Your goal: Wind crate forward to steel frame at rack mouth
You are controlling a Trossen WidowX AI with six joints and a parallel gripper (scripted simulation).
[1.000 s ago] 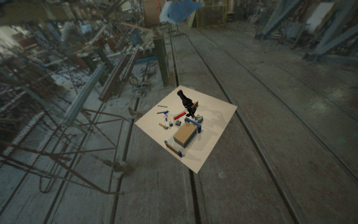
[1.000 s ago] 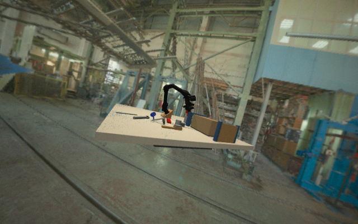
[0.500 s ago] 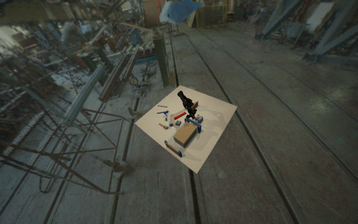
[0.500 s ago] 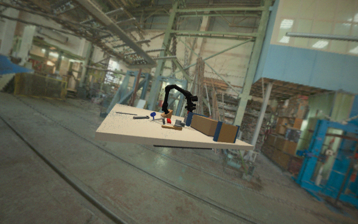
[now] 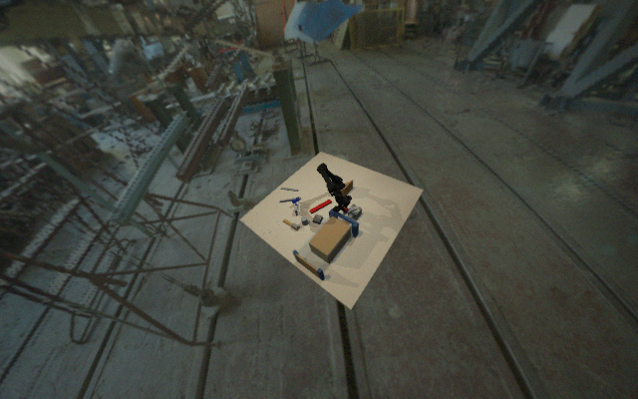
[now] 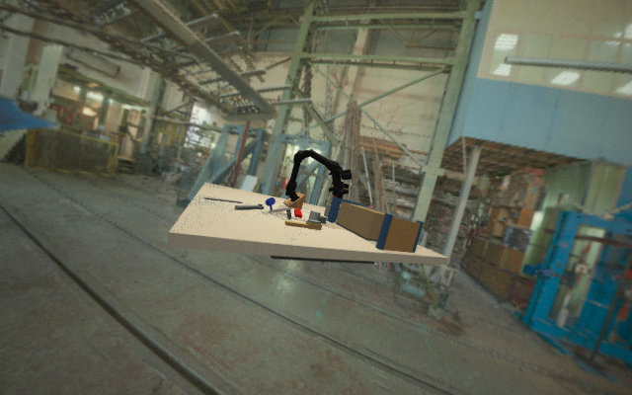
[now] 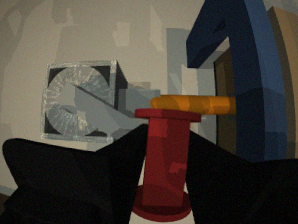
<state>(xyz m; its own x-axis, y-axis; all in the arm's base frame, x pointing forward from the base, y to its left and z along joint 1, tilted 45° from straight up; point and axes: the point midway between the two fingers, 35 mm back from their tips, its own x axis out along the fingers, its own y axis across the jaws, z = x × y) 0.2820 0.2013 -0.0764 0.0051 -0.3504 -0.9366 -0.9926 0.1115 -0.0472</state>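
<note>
The winch handle lies 40 mm behind my gripper tip and 30 mm below it. Also, from my gripper tip: red knob: 20 mm to the right; blue steel frame: 70 mm ahead, 30 mm to the left, 30 mm below; grey winch: 110 mm behind, 20 mm to the left, 100 mm below.
</note>
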